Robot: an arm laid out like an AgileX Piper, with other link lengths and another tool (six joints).
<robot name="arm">
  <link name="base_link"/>
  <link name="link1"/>
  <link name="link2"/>
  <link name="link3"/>
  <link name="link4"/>
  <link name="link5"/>
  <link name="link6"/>
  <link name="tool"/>
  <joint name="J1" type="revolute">
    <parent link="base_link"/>
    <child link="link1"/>
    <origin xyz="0 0 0.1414" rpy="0 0 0"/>
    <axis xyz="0 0 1"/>
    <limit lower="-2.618" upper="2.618"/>
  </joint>
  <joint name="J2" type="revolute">
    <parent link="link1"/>
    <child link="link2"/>
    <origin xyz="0 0 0" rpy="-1.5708 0 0"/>
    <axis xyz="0 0 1"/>
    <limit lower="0" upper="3.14"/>
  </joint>
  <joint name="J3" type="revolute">
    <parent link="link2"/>
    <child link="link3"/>
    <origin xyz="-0.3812 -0.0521 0" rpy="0 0 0"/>
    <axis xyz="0 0 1"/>
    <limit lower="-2.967" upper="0"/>
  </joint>
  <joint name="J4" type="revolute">
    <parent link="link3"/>
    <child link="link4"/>
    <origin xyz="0.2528 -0.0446 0" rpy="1.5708 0 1.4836"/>
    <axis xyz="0 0 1"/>
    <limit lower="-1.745" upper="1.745"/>
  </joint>
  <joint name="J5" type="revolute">
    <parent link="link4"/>
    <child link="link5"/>
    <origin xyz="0 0 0" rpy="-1.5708 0 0"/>
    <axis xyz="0 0 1"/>
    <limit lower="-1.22" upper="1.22"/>
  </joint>
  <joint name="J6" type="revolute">
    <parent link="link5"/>
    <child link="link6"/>
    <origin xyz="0 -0.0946 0" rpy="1.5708 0 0"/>
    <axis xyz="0 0 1"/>
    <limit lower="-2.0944" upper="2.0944"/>
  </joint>
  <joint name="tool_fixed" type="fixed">
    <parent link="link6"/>
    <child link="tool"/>
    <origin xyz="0.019 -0.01 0.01" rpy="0 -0.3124 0.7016"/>
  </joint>
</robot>
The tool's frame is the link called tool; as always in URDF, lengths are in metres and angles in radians.
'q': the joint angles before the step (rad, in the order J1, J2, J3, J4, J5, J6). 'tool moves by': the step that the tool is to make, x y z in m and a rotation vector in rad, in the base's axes. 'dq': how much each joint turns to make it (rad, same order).
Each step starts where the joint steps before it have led.
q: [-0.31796 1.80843 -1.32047 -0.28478 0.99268 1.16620]
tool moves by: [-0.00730 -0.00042 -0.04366 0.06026 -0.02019 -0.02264]
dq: [-0.02482 0.02752 0.13721 0.04603 -0.16675 0.01530]
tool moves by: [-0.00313 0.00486 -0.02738 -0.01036 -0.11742 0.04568]
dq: [-0.00002 -0.00001 0.12813 -0.00939 -0.24817 0.00841]
